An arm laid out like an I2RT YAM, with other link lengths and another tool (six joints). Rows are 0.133 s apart.
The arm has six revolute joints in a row. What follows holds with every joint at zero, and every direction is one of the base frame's. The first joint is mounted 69.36 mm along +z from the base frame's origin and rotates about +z. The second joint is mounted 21.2 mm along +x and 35.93 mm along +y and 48.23 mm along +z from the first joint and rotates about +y. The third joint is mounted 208.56 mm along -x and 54.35 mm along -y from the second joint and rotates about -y. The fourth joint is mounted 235.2 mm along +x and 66.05 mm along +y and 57.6 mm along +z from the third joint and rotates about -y. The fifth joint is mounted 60.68 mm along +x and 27.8 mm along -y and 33.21 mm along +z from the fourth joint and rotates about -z. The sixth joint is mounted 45.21 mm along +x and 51.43 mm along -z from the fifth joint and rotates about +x. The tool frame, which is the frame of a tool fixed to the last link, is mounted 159 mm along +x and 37 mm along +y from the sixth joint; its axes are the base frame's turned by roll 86.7, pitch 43 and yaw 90 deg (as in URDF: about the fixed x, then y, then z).
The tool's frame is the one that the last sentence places.
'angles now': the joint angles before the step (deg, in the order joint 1, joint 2, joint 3, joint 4, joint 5, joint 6). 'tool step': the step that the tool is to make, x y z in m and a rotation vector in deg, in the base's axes. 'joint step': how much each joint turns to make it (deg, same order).
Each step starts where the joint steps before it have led.
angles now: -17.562 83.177 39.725 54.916 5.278 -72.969
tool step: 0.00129 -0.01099 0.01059 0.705 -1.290 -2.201
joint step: -0.415 0.459 2.056 -0.658 1.967 0.677
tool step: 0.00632 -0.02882 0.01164 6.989 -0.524 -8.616
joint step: 1.158 2.536 8.632 -8.783 10.907 4.940
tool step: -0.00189 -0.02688 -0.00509 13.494 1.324 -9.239
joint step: 0.350 2.380 11.692 -19.607 10.601 12.786
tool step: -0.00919 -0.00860 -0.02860 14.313 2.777 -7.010
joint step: -0.087 3.497 10.033 -21.727 5.049 16.130
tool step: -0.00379 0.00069 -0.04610 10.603 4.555 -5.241
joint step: 0.086 7.170 8.066 -15.364 1.442 12.437
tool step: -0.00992 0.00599 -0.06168 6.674 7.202 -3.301
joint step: 0.285 7.519 3.081 -8.372 0.263 6.929
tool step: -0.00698 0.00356 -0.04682 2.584 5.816 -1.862
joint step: 0.502 6.862 2.055 -3.191 0.960 2.884
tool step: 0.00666 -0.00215 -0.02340 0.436 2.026 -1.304
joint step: 0.372 6.230 4.153 -0.939 1.115 1.574
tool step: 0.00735 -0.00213 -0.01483 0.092 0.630 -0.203
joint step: 0.066 4.000 2.534 0.700 0.219 0.220
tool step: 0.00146 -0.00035 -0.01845 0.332 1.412 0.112
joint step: 0.000 3.279 1.095 0.829 -0.022 -0.154
